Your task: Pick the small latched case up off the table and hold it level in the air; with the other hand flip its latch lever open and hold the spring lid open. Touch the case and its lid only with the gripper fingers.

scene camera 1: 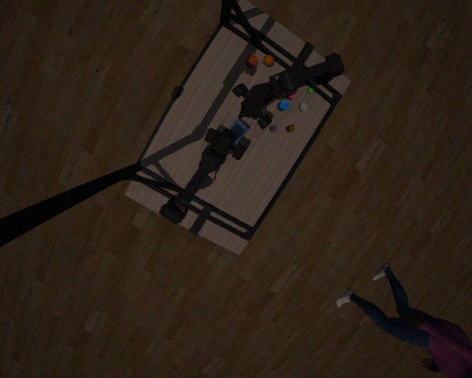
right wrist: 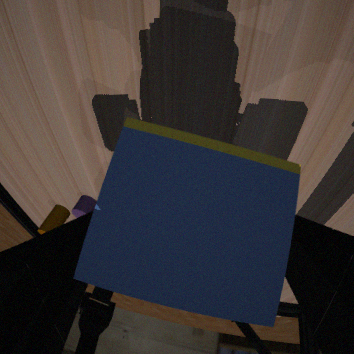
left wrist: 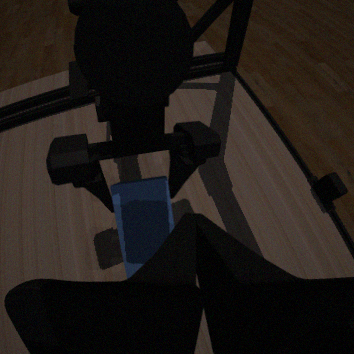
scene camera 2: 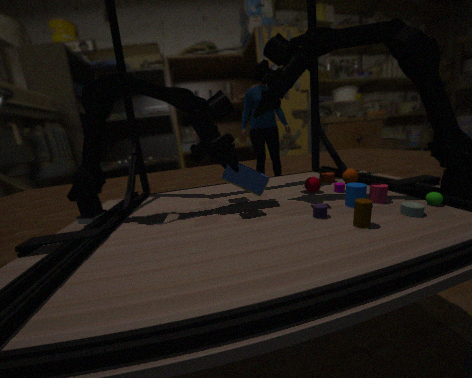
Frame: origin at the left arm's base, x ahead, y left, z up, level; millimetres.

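Seen in the pictures: left gripper, fingertip midpoint: [scene camera 1: 238,117] [left wrist: 191,220] [scene camera 2: 254,116]; right gripper, fingertip midpoint: [right wrist: 184,215] [left wrist: 142,203] [scene camera 2: 235,173]; left arm's base, origin of the base link: [scene camera 1: 318,77] [scene camera 2: 456,192]; right arm's base, origin of the base link: [scene camera 2: 92,214].
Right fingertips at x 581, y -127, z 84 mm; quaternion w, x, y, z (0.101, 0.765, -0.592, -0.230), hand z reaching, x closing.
Offsets run from my right fingertips to a thing's top centre. "pt": to the spot under its first point. Level surfaces: height alone.
The small blue case [scene camera 1: 240,128] [scene camera 2: 246,178] [left wrist: 144,218] [right wrist: 189,228] hangs in the air above the table @[103 mm down] [scene camera 2: 197,262], tilted with its right end lower in scene camera 2. An olive strip @[pt 41 mm ahead, 0 mm left, 6 mm down] [right wrist: 211,143] runs along its far edge in the right wrist view. My right gripper [scene camera 1: 235,137] [scene camera 2: 226,157] [left wrist: 142,203] is shut on the case at its sides. My left gripper [scene camera 1: 245,113] [left wrist: 191,220] is shut and empty, with its tips close above the case's free end. I cannot tell whether they touch.
Small coloured pieces stand at the table's right side: a red ball @[261 mm back, 62 mm right, 50 mm down] [scene camera 2: 312,184], an orange ball @[434 mm back, 122 mm right, 48 mm down] [scene camera 2: 350,175], a blue cylinder @[317 mm back, 91 mm left, 47 mm down] [scene camera 2: 355,194] [scene camera 1: 283,105], a pink cylinder @[390 mm back, 82 mm left, 57 mm down] [scene camera 2: 378,193], a purple stub @[198 mm back, 137 mm left, 76 mm down] [scene camera 2: 320,211] and an ochre cylinder @[260 mm back, 203 mm left, 48 mm down] [scene camera 2: 363,213]. A black frame [scene camera 2: 313,94] edges the table.
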